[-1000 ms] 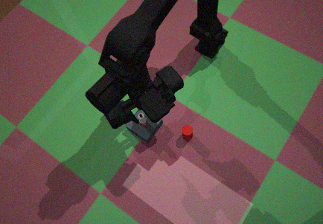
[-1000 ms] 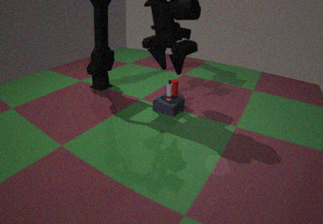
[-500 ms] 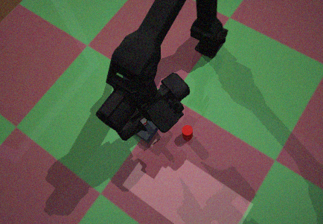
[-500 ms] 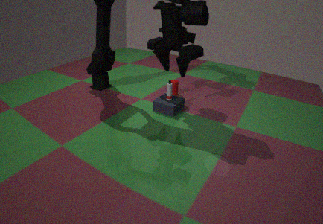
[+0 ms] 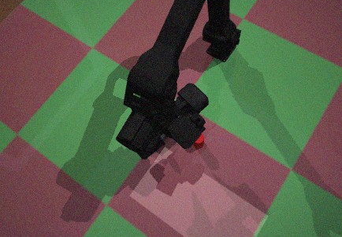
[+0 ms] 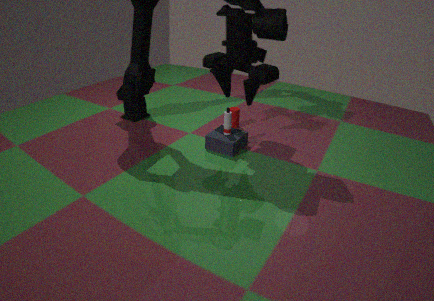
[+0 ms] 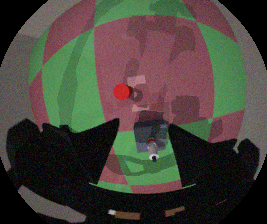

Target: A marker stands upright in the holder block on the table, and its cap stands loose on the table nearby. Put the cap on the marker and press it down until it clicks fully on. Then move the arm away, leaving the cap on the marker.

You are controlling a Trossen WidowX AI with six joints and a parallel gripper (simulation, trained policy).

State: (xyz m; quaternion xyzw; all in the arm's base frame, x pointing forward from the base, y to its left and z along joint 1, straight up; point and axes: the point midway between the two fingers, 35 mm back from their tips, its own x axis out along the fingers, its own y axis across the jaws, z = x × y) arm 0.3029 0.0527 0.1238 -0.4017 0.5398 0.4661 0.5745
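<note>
Right now my gripper tip is 6 cm above the red cap, 4 cm to the right of it and 3 cm past it. The rest, counted from my gripper tip: grey holder block 7 cm to the right, 7 cm below, 1 cm ahead.
</note>
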